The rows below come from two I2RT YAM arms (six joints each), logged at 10 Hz.
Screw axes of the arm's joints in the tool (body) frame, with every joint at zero. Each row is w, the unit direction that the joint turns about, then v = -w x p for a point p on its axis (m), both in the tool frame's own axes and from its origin. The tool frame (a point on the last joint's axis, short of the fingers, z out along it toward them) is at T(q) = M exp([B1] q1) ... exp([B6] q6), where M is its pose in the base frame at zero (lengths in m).
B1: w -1 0 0 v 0 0.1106 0
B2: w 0 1 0 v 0.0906 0 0.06
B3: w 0 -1 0 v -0.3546 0 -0.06
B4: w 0 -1 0 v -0.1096 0 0
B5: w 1 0 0 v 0 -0.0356 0
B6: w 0 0 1 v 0 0 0
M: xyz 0.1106 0 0.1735 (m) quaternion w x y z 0.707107 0 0.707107 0
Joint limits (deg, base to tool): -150..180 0..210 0..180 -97..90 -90..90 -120..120
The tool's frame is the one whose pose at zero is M.
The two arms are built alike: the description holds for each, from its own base.
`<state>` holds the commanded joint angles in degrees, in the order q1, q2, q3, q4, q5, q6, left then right.
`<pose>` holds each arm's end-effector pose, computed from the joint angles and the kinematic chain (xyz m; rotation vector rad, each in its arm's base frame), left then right.
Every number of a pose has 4 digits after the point. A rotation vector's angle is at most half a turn.
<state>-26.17 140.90 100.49 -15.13 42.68 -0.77 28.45 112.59 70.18 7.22 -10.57 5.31</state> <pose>0.4444 -0.2453 0.0843 0.8464 2.3759 -1.1322 0.3766 0.2115 0.1735 -0.5498 2.1545 0.5310</pose>
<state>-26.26 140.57 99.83 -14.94 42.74 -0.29 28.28 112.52 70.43 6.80 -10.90 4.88</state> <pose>0.4423 -0.2452 0.0840 0.8575 2.3721 -1.1312 0.3773 0.2106 0.1747 -0.5580 2.1535 0.5312</pose>
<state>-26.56 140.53 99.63 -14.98 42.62 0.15 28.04 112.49 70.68 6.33 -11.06 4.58</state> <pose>0.4405 -0.2471 0.0833 0.8713 2.3704 -1.1281 0.3784 0.2093 0.1756 -0.5609 2.1554 0.5286</pose>
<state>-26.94 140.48 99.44 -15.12 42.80 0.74 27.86 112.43 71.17 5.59 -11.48 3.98</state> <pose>0.4380 -0.2497 0.0827 0.8911 2.3660 -1.1313 0.3794 0.2086 0.1776 -0.5730 2.1546 0.5286</pose>
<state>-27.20 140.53 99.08 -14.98 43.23 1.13 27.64 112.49 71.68 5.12 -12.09 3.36</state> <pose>0.4357 -0.2513 0.0808 0.9060 2.3625 -1.1408 0.3810 0.2079 0.1792 -0.5863 2.1505 0.5322</pose>
